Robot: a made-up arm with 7 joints.
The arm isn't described. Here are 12 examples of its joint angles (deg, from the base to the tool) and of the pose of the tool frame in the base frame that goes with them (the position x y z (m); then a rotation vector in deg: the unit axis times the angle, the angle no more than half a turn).
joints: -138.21 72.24 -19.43 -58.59 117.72 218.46 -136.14
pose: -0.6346 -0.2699 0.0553 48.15 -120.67 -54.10
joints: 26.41 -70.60 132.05 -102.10 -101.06 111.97 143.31
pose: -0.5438 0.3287 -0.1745 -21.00 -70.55 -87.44
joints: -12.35 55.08 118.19 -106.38 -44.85 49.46 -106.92
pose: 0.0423 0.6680 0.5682 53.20 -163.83 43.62
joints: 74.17 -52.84 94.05 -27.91 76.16 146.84 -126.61
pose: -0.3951 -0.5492 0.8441 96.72 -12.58 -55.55
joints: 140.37 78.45 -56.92 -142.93 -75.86 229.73 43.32
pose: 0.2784 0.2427 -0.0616 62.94 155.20 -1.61
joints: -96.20 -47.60 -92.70 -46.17 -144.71 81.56 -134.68
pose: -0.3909 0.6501 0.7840 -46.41 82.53 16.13
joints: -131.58 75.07 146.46 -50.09 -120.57 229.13 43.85
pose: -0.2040 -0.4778 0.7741 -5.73 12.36 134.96
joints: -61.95 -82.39 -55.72 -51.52 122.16 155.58 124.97
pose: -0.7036 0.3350 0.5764 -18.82 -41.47 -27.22
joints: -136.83 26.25 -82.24 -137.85 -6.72 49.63 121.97
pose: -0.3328 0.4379 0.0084 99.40 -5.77 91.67
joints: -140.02 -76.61 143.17 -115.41 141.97 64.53 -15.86
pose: 0.4209 -0.2030 -0.3133 -76.79 55.66 23.93
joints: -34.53 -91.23 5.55 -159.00 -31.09 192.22 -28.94
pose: 0.2618 -0.0615 0.7316 58.69 25.02 78.13
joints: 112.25 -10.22 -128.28 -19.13 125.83 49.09 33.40
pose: 0.1836 -0.1239 1.1530 -88.80 -61.93 -7.62
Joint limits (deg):
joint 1: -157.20..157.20
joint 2: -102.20..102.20
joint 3: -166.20..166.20
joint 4: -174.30..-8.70
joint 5: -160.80..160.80
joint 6: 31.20..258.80
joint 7: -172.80..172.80
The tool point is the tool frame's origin. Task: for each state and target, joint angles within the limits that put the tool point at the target. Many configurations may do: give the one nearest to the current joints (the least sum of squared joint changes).
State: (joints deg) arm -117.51 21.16 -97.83 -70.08 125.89 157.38 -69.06
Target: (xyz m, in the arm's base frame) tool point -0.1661 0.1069 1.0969
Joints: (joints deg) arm -120.14 13.44 -116.89 -27.24 118.20 162.64 -69.06
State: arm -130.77 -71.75 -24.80 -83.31 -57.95 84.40 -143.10
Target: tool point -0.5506 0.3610 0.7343
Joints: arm -116.43 -66.72 -58.04 -95.41 -58.27 81.40 -143.10
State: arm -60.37 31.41 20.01 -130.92 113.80 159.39 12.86
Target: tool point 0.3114 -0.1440 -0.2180
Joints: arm -55.10 39.03 26.81 -135.62 114.72 157.58 12.86
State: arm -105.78 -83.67 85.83 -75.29 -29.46 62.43 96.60
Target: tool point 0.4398 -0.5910 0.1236
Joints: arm -150.80 -94.67 102.67 -104.82 -27.90 64.11 96.60
